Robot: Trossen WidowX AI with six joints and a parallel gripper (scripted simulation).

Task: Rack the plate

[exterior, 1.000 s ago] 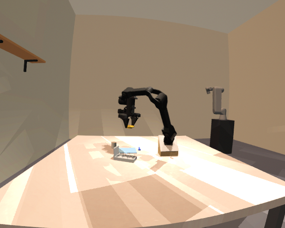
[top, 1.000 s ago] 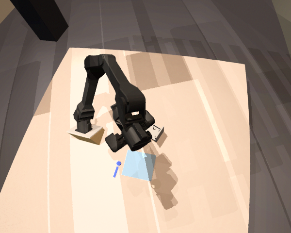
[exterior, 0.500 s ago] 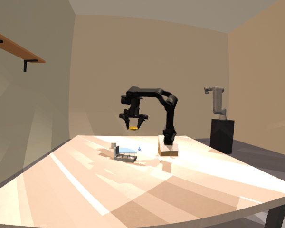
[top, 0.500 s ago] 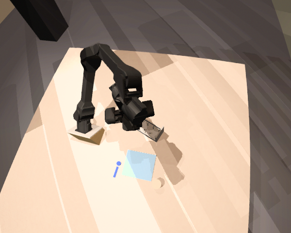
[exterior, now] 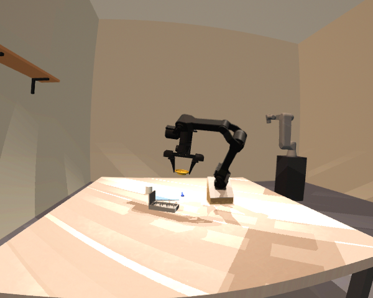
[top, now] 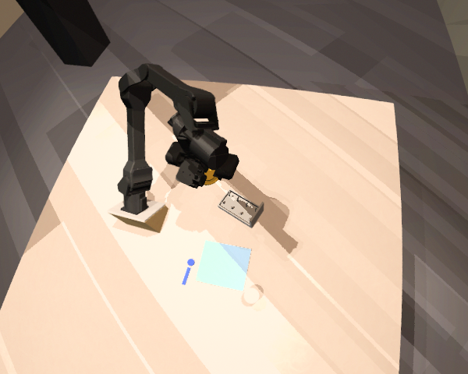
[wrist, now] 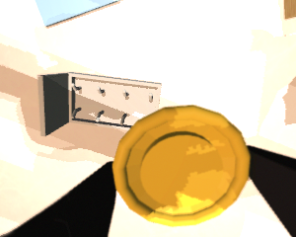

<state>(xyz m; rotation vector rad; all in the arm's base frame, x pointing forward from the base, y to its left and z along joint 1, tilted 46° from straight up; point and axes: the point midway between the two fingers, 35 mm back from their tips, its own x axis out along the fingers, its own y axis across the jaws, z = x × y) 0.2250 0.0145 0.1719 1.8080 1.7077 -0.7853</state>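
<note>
My gripper tip is 80 mm short of the grey dish rack, 10 mm to the left of it and 160 mm above it. The rest, counted from my gripper tip: blue spoon (10 mm behind, 250 mm to the right, 180 mm below); light blue mat (90 mm ahead, 200 mm to the right, 180 mm below); yellow plate (10 mm above).
</note>
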